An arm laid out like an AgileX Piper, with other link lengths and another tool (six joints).
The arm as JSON. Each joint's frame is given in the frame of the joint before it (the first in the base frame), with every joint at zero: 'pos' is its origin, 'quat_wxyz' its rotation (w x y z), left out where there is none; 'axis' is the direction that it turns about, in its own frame. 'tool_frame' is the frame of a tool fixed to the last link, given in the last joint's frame.
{
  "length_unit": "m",
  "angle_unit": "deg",
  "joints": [
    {
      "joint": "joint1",
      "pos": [
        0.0,
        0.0,
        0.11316
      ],
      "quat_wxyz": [
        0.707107,
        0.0,
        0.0,
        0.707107
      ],
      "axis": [
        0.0,
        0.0,
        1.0
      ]
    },
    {
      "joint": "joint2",
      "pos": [
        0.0,
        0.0,
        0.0
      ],
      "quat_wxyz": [
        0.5,
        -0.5,
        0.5,
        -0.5
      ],
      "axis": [
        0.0,
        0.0,
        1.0
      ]
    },
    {
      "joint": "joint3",
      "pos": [
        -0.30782,
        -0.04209,
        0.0
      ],
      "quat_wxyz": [
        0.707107,
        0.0,
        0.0,
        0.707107
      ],
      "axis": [
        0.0,
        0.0,
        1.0
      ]
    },
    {
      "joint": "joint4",
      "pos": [
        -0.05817,
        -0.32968,
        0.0
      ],
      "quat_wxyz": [
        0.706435,
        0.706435,
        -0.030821,
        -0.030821
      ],
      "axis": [
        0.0,
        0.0,
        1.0
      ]
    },
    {
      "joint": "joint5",
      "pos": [
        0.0,
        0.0,
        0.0
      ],
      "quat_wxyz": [
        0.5,
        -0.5,
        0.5,
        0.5
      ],
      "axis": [
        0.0,
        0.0,
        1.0
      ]
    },
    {
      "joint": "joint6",
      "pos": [
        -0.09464,
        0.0,
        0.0
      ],
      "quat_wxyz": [
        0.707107,
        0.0,
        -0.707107,
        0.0
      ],
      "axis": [
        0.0,
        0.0,
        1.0
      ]
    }
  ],
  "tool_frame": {
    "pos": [
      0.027,
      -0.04,
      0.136
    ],
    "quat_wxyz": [
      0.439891,
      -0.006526,
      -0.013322,
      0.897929
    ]
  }
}
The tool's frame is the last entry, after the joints.
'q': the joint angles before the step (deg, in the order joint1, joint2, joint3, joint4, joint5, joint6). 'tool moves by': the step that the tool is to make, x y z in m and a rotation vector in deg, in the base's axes. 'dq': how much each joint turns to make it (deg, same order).
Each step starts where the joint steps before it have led.
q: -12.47, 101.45, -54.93, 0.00, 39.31, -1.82
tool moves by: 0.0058, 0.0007, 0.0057, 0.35, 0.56, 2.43
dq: 0.19, 0.81, -2.28, 0.85, 2.11, -2.82
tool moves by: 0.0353, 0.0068, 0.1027, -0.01, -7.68, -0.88
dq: 1.15, -8.10, -8.92, 1.27, 9.47, 1.61
